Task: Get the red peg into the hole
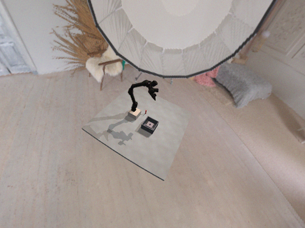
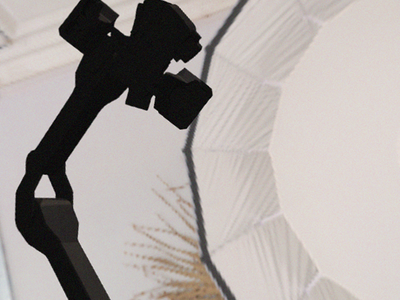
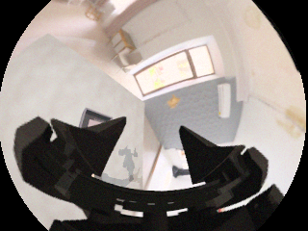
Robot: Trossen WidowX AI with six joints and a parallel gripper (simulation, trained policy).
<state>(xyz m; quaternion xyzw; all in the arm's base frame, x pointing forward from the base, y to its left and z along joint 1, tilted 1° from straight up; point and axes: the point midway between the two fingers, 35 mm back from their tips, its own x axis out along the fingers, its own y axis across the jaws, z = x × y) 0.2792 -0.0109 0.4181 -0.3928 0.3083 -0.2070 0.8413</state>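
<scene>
My gripper tip is now 46 cm above the red peg, 15 cm to the right of it and 14 cm past it. The rest, counted from my gripper tip: plate 46 cm below, 4 cm to the right, 4 cm ahead; then dark box 48 cm below, 4 cm to the right, 4 cm ahead.
</scene>
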